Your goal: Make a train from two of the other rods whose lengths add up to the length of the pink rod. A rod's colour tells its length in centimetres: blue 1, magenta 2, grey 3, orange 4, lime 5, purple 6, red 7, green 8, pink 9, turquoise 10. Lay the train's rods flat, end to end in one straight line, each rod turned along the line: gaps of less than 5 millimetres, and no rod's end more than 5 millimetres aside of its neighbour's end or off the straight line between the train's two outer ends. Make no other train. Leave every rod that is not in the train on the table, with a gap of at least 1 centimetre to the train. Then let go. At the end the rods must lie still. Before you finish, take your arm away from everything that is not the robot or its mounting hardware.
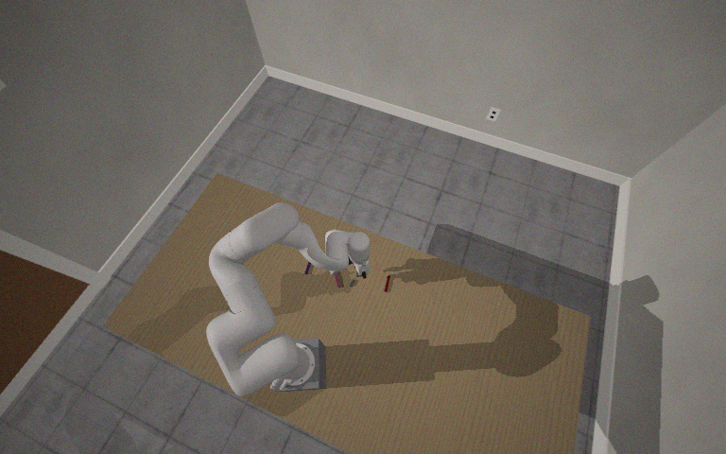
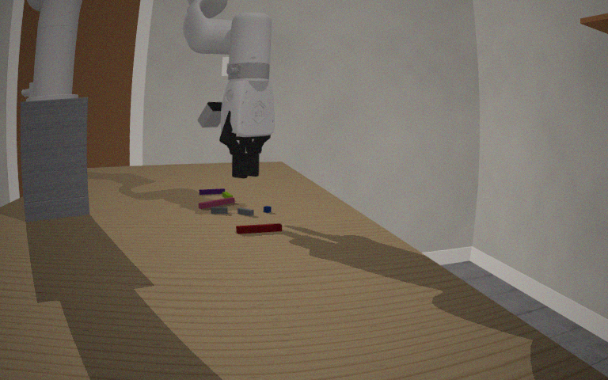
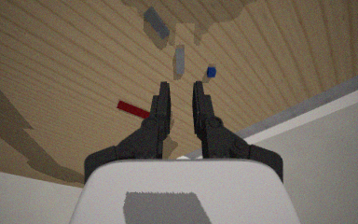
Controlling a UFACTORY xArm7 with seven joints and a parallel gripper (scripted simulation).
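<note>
The blue rod lies 80 mm below my hand, 40 mm ahead of it and 20 mm to the left of it. The rest, counted from my hand: grey rod (80 mm below, 50 mm behind, 10 mm to the left); then red rod (120 mm to the right, 80 mm below, 30 mm ahead); then pink rod (80 mm to the left, 80 mm below, 70 mm behind).
</note>
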